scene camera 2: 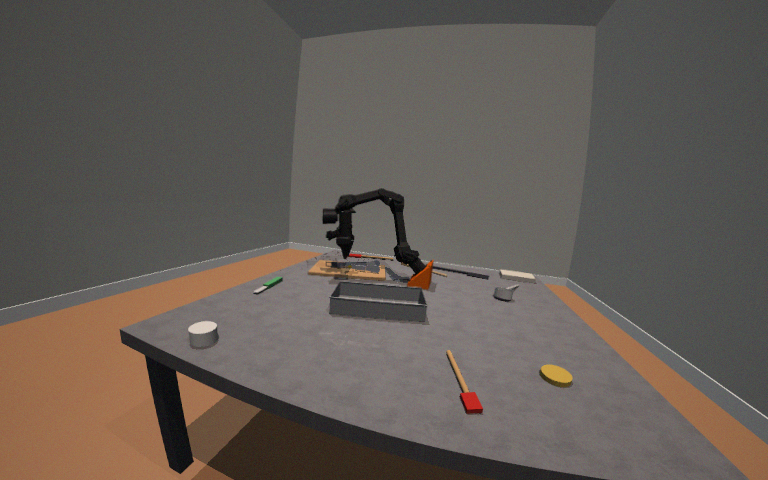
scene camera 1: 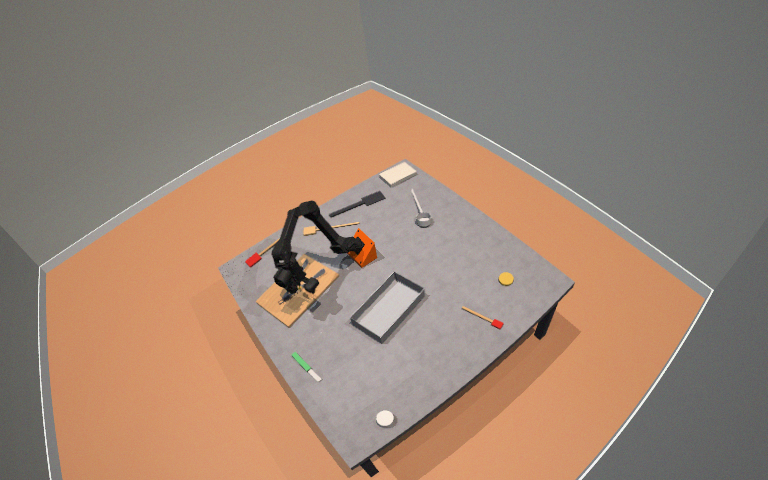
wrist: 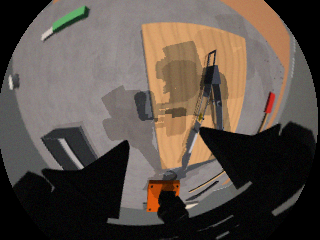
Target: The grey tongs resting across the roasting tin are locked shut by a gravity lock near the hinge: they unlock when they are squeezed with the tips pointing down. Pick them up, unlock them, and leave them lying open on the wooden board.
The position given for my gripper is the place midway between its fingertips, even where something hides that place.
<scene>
My gripper (wrist: 165, 137) is open, with nothing in its grasp. I also see a wooden board (scene camera 1: 288, 312) and a grey roasting tin (scene camera 2: 366, 300).
The wooden board is seen too in scene camera 2 (scene camera 2: 320, 268) and in the wrist view (wrist: 176, 53). The grey roasting tin shows as well in the wrist view (wrist: 66, 145).
</scene>
